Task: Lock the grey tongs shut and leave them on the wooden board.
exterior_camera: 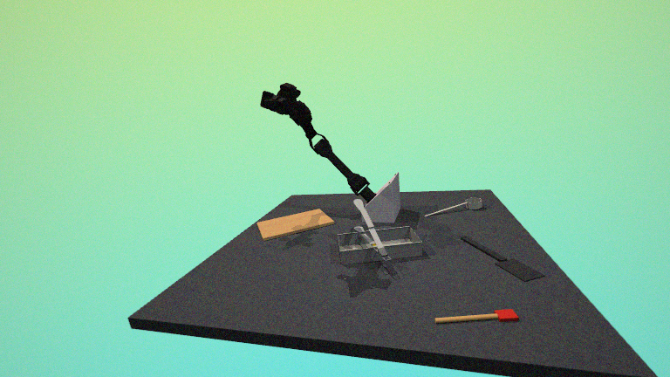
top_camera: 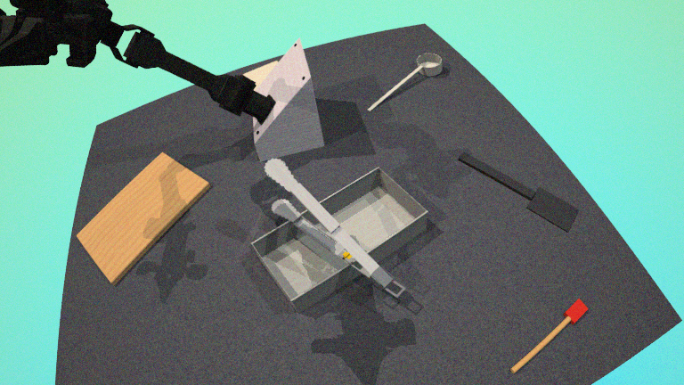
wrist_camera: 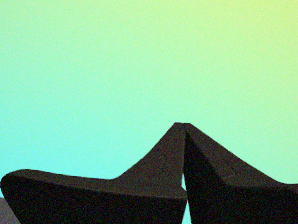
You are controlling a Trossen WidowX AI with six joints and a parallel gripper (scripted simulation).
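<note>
The roasting tin lies 30 mm behind my gripper tip, 360 mm to the left of it and 580 mm below it. Also, from my gripper tip: wooden board: 360 mm behind, 70 mm to the right, 600 mm below; black spatula: 60 mm ahead, 770 mm to the left, 600 mm below.
</note>
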